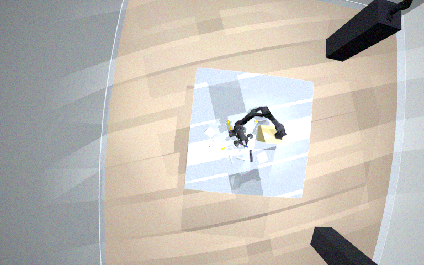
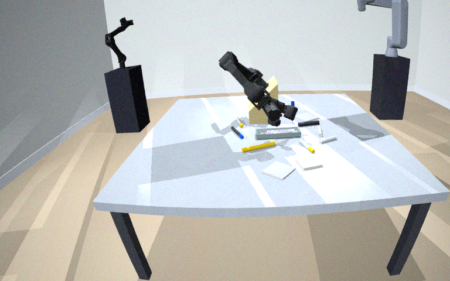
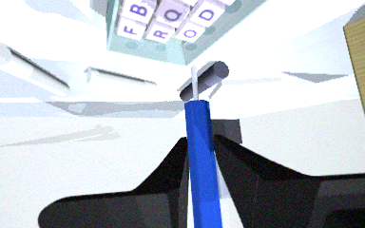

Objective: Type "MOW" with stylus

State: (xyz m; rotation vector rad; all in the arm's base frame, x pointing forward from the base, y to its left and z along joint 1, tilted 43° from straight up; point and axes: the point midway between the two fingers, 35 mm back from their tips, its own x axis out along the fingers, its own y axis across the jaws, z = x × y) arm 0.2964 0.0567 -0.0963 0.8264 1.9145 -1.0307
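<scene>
The dark grey pen is 10 cm to the left of my gripper tip, 10 cm behind it and 9 cm below it. Round my gripper tip: blue stylus 1 cm below; then yellow marker 17 cm to the right, 17 cm ahead, 9 cm below; then blue-tipped pen 26 cm to the right, 9 cm below, 2 cm ahead.
</scene>
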